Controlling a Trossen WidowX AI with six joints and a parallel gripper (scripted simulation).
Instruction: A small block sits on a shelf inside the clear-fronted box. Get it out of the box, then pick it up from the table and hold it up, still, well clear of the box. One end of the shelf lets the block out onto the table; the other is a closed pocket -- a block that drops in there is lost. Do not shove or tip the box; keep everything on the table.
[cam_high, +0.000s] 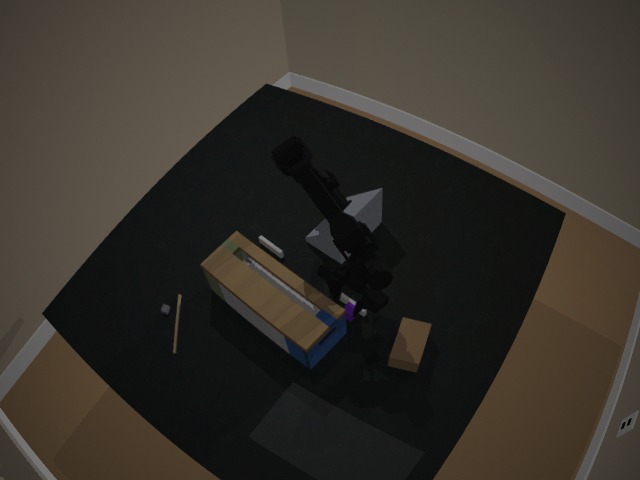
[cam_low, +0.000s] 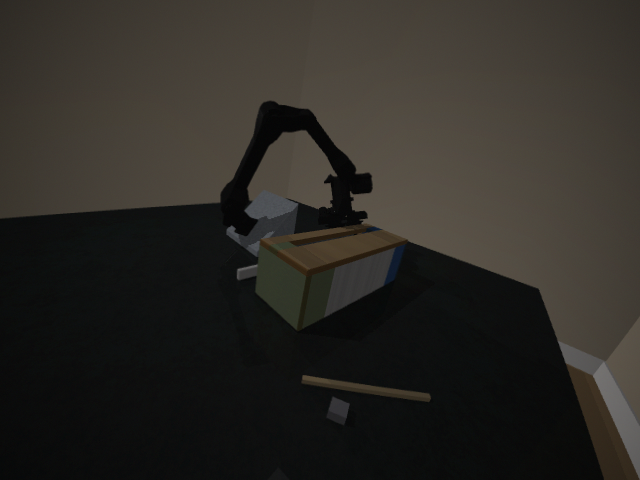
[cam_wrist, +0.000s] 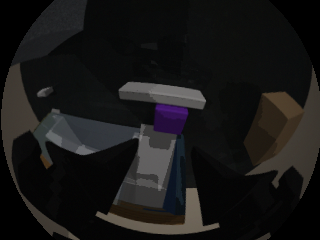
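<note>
The purple block is 2 cm behind my gripper tip and 3 cm below it. Also, from my gripper tip: long box 4 cm ahead, 16 cm to the right, 1 cm above; then wooden stick 28 cm ahead, 38 cm to the right, 5 cm below; then brown carton 20 cm to the left, 2 cm below.
</note>
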